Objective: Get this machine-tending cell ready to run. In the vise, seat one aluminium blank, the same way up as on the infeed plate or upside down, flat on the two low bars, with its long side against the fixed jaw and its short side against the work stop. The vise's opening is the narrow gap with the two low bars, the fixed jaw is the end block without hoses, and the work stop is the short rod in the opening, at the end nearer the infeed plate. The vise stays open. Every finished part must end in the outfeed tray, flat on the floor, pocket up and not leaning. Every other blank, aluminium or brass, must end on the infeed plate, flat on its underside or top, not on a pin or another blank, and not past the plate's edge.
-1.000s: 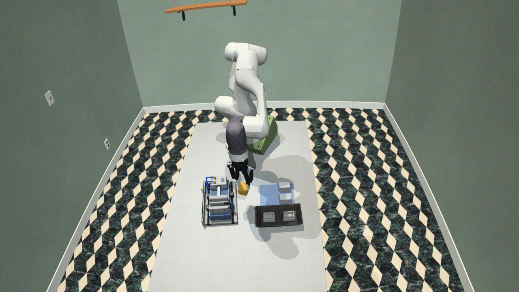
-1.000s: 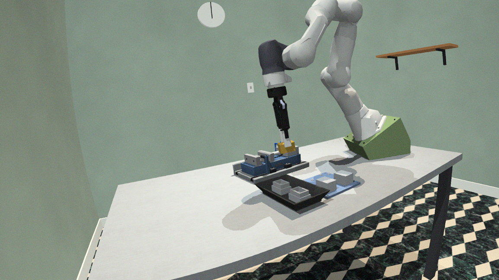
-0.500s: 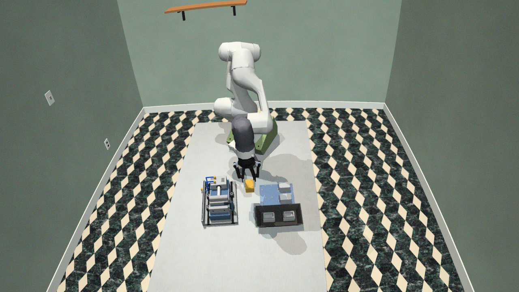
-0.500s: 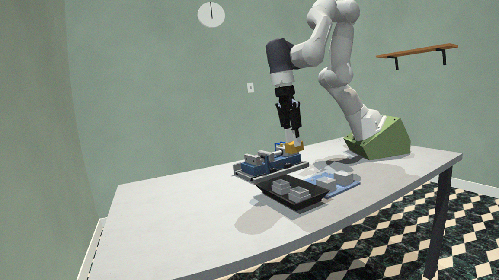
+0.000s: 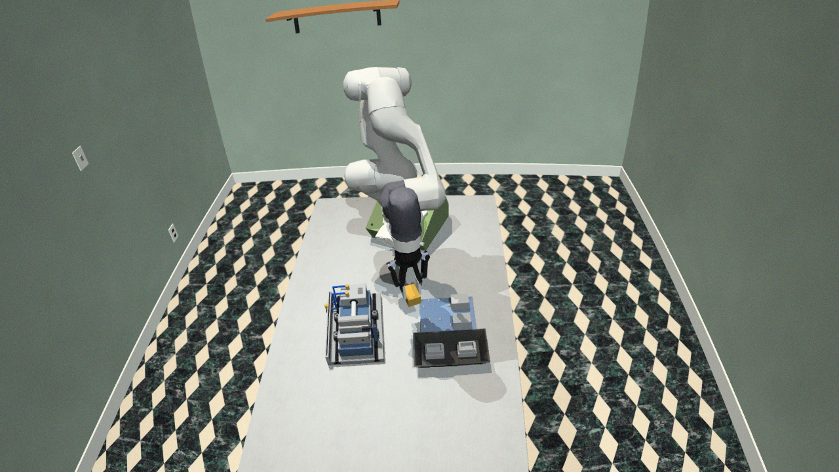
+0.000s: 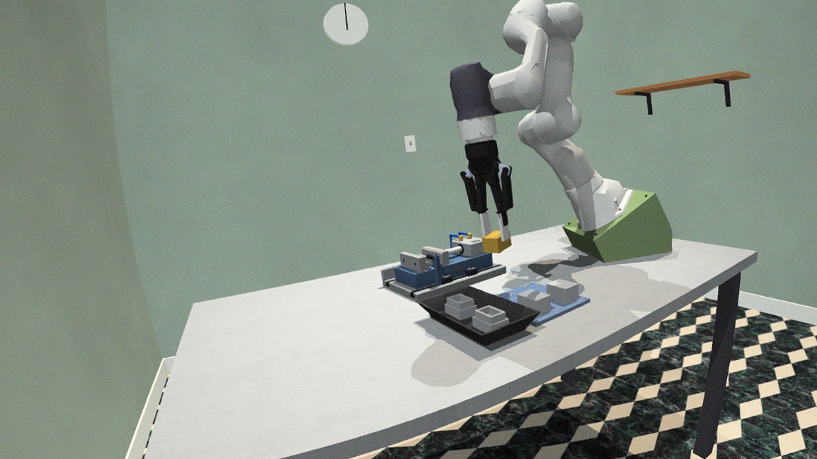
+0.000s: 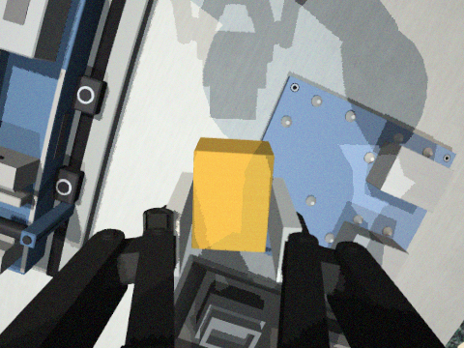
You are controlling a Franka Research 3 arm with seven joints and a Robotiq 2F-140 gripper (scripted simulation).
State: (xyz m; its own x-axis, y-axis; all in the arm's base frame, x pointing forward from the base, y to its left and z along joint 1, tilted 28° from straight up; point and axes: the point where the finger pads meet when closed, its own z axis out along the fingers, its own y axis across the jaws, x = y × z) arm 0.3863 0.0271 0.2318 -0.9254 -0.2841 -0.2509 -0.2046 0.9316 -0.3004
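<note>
Right now my hand is 12 cm to the right of the blue infeed plate and 16 cm above it. The rest, counted from my hand: aluminium blank: 3 cm behind, 17 cm to the left, 14 cm below; brass blank: 4 cm below; white rod: 1 cm behind, 20 cm to the right, 9 cm below.
</note>
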